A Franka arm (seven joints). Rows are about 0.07 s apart.
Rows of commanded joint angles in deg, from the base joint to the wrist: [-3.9 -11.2 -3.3 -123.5 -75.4 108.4 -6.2]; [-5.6 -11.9 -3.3 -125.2 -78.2 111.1 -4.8]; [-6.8 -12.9 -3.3 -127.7 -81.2 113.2 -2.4]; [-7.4 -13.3 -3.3 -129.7 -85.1 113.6 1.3]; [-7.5 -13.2 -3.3 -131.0 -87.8 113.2 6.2]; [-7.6 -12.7 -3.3 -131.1 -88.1 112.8 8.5]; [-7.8 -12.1 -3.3 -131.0 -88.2 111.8 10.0]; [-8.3 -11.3 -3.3 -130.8 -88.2 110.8 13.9]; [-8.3 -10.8 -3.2 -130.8 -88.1 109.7 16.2]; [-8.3 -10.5 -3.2 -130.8 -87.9 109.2 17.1]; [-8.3 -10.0 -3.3 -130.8 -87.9 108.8 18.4]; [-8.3 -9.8 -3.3 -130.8 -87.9 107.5 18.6]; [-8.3 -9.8 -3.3 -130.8 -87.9 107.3 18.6]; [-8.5 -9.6 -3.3 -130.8 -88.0 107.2 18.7]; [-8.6 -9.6 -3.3 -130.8 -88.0 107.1 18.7]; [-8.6 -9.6 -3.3 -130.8 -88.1 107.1 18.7]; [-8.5 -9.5 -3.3 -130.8 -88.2 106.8 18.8]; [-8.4 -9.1 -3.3 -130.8 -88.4 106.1 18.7]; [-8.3 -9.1 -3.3 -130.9 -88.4 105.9 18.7]
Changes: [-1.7 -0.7 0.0 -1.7 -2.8 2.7 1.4]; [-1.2 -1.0 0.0 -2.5 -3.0 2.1 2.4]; [-0.6 -0.4 0.0 -2.0 -3.9 0.4 3.7]; [-0.1 0.1 0.0 -1.3 -2.7 -0.4 4.9]; [-0.1 0.5 0.0 -0.1 -0.3 -0.4 2.3]; [-0.2 0.6 0.0 0.1 -0.1 -1.0 1.5]; [-0.5 0.8 0.0 0.2 0.0 -1.0 3.9]; [0.0 0.5 0.1 0.0 0.1 -1.1 2.3]; [0.0 0.3 0.0 0.0 0.2 -0.5 0.9]; [0.0 0.5 -0.1 0.0 0.0 -0.4 1.3]; [0.0 0.2 0.0 0.0 0.0 -1.3 0.2]; [0.0 0.0 0.0 0.0 0.0 -0.2 0.0]; [-0.2 0.2 0.0 0.0 -0.1 -0.1 0.1]; [-0.1 0.0 0.0 0.0 0.0 -0.1 0.0]; [0.0 0.0 0.0 0.0 -0.1 0.0 0.0]; [0.1 0.1 0.0 0.0 -0.1 -0.3 0.1]; [0.1 0.4 0.0 0.0 -0.2 -0.7 -0.1]; [0.1 0.0 0.0 -0.1 0.0 -0.2 0.0]
